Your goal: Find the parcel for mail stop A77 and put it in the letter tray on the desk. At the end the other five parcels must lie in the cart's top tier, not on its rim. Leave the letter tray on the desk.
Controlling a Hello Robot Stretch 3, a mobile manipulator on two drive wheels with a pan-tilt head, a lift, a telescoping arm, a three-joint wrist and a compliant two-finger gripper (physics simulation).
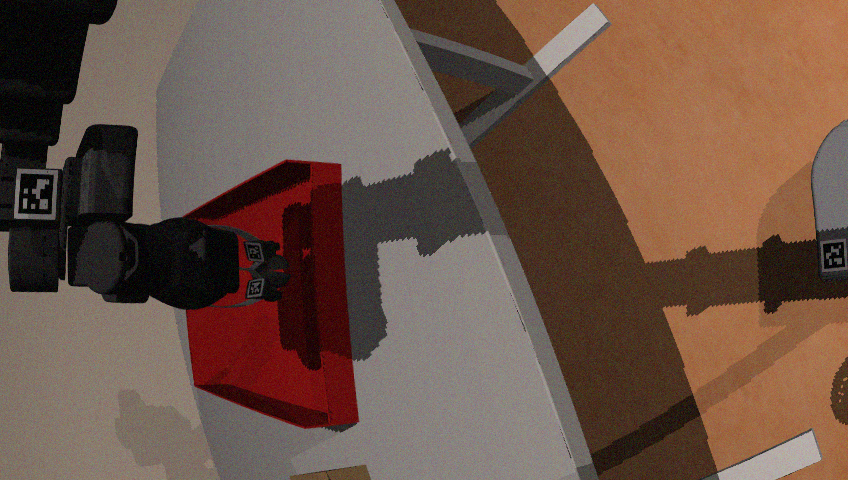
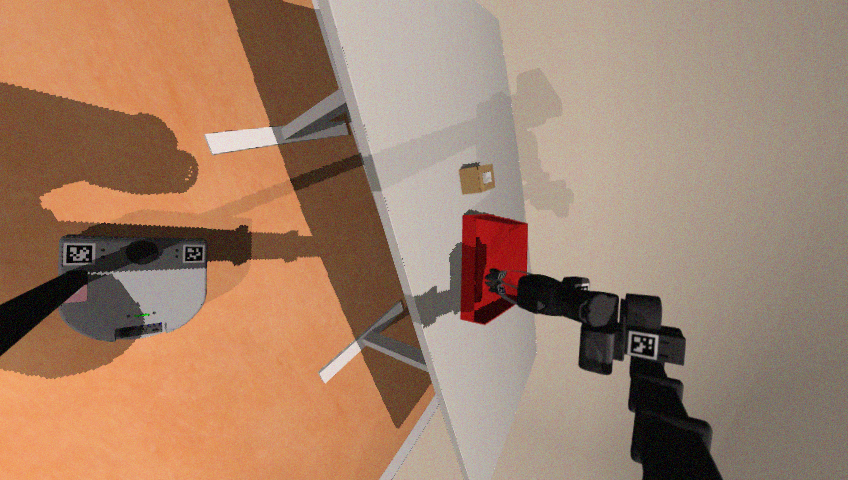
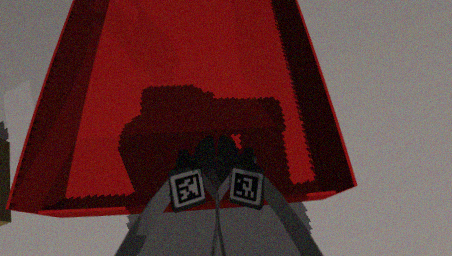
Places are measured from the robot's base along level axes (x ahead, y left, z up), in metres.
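Pixels of known places: gripper, between the fingertips: [image 1: 278, 271] [image 2: 489, 279] [image 3: 216, 154]; robot's base, origin of its link: [image 2: 142, 251].
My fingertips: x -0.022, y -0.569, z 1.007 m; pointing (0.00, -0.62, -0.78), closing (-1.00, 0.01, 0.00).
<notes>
For each thing: its top centre in the pictures, then the offset to it from my fingertips. Level surfaces: height alone.
- red letter tray, centre of its top: [image 1: 224, 301] [image 3: 183, 25] [image 2: 511, 264] dx +0.029, dy -0.137, dz +0.008 m
- desk, height of its surface: dz -0.057 m
- brown parcel, centre of its top: [image 2: 487, 177] dx +0.246, dy +0.010, dz -0.007 m
The red letter tray [image 1: 342, 380] [image 2: 468, 261] [image 3: 60, 110] stands on the desk [image 1: 285, 107] [image 2: 440, 118] [image 3: 400, 75] close to its far edge. The part of its floor that shows holds no parcel. My gripper [image 1: 276, 270] [image 2: 492, 279] [image 3: 216, 154] is shut, its fingertips close together with no parcel between them. It is over or inside the tray near one long wall; whether it touches the tray I cannot tell. A brown parcel [image 1: 330, 474] [image 2: 468, 180] [image 3: 4, 180] sits on the desk beside one end of the tray. Its white label is too small to read. The cart does not show.
The desk's legs [image 1: 571, 44] [image 2: 243, 139] reach out over the orange floor. My base [image 1: 833, 190] [image 2: 160, 291] stands on the floor away from the desk's near edge. My arm [image 2: 666, 392] extends past the tray's far side. A plain wall or surface [image 2: 684, 148] lies beyond the desk.
</notes>
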